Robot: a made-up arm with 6 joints.
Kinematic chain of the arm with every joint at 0, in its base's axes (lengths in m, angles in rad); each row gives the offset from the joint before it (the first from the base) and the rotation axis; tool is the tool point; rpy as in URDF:
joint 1: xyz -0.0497 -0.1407 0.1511 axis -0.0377 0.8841 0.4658
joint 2: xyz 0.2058 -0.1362 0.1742 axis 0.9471 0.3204 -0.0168
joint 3: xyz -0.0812 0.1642 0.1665 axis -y
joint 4: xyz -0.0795 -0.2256 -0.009 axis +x
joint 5: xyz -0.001 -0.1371 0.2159 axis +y
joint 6: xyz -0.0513 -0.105 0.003 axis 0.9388 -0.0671 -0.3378
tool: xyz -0.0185 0.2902 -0.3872 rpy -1.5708 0 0
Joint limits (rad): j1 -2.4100..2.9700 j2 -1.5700..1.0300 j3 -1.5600..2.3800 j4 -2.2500..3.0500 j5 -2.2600..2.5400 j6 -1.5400..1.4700
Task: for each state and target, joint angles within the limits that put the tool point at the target. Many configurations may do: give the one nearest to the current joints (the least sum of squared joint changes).
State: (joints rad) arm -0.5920 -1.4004 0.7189 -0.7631 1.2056 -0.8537
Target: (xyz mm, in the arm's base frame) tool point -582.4 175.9 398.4
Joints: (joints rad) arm -0.1210 -1.1867 -0.2300 -0.9294 1.3284 -0.7568
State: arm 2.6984 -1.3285 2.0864 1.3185 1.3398 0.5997
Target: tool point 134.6 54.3 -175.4
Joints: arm 2.8808 -1.4022 2.0052 1.8803 1.1663 1.0461
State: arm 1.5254 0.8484 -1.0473 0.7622 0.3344 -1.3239
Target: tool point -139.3 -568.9 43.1
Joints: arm 1.2939 0.7205 -0.1920 0.6046 -0.3324 -1.4613
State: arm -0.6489 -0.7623 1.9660 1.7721 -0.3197 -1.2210
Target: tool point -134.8 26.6 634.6
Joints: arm -1.0585 -0.5039 2.0755 1.7376 -0.5727 -0.7447
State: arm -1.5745 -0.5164 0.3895 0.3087 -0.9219 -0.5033
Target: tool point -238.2 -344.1 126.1
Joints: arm -1.7552 -0.4246 0.0277 0.4125 -0.3297 -0.3809
